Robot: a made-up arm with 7 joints.
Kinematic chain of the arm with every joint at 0, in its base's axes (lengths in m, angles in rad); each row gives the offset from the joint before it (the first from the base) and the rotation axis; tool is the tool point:
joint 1: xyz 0 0 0 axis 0 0.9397 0.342
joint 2: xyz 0 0 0 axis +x
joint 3: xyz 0 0 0 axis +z
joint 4: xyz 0.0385 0 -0.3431 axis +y
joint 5: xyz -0.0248 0 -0.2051 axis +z
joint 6: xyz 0 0 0 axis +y
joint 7: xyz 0 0 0 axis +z
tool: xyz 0 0 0
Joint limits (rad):
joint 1: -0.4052..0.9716
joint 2: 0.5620..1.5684
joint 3: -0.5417..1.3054
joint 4: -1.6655..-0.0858
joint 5: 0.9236..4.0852
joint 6: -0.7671..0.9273
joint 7: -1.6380..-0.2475
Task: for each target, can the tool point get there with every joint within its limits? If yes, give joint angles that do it. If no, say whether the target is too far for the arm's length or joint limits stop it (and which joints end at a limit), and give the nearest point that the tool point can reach.
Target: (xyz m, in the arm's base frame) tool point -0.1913 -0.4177 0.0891
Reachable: no: joint limits stop it (at a limit: joint 1, joint 2, joint 3, joint 4) | nearest point -0.1848 0.0833 -0.3746 | short by 0.683 m
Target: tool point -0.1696 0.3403 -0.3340
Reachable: yes | joints 0.8415 0.8107 0.0000 -1.0808 3.6814 -0.4631 -1.2075
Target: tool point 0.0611 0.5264 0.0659
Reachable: yes | joints 0.1426 1.4418 1.0720 -0.7585 2.2516 -0.2975 -0.8786
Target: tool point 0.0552 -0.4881 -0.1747
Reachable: no: joint limits stop it (at a limit: joint 1, joint 2, joint 3, joint 4) | nearest point 0.3377 0.0403 -0.2564 | short by 0.605 m
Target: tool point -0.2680 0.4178 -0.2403
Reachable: yes | joints 0.7283 0.8351 0.9434 -0.3096 3.5858 -0.3495 -0.7095
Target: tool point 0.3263 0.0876 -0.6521
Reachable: no: too far | nearest point 0.2371 0.1707 -0.4349 | short by 0.249 m
